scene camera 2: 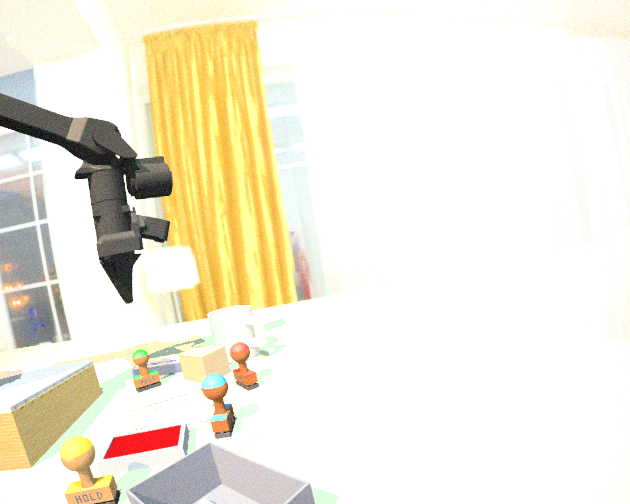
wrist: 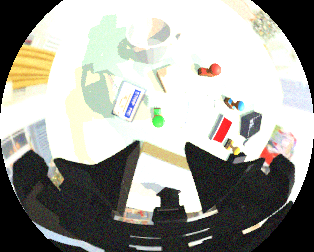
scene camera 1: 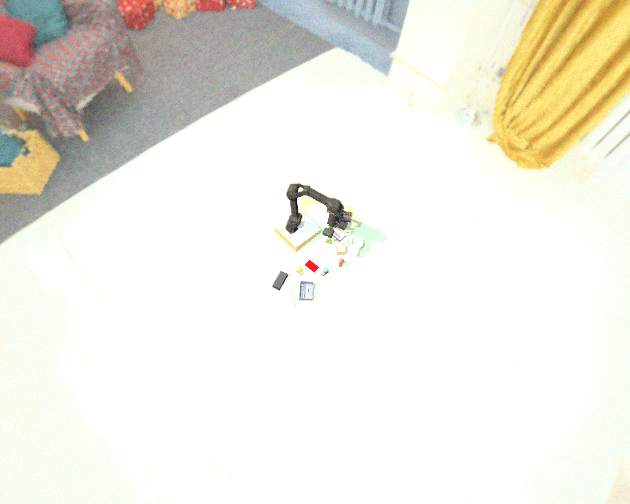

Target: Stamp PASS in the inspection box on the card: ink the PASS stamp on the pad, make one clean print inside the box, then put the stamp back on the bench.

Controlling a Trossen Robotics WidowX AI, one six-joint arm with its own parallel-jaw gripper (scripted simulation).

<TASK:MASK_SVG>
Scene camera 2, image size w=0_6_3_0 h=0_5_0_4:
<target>my gripper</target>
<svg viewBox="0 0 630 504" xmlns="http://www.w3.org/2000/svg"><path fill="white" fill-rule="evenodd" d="M93 204L92 215L96 230L98 260L123 302L131 304L133 303L133 266L141 253L135 254L135 250L144 249L142 238L153 240L156 243L167 242L170 222L152 216L137 215L135 207L132 208L133 210L130 210L130 204L124 199L112 199Z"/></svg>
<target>red-knobbed stamp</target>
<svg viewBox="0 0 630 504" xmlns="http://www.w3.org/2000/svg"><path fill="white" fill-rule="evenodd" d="M237 342L229 350L232 360L238 362L239 366L238 369L233 370L234 378L236 379L235 384L251 391L260 387L259 383L257 383L259 382L256 372L248 369L246 361L250 355L248 345L243 342Z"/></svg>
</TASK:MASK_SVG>
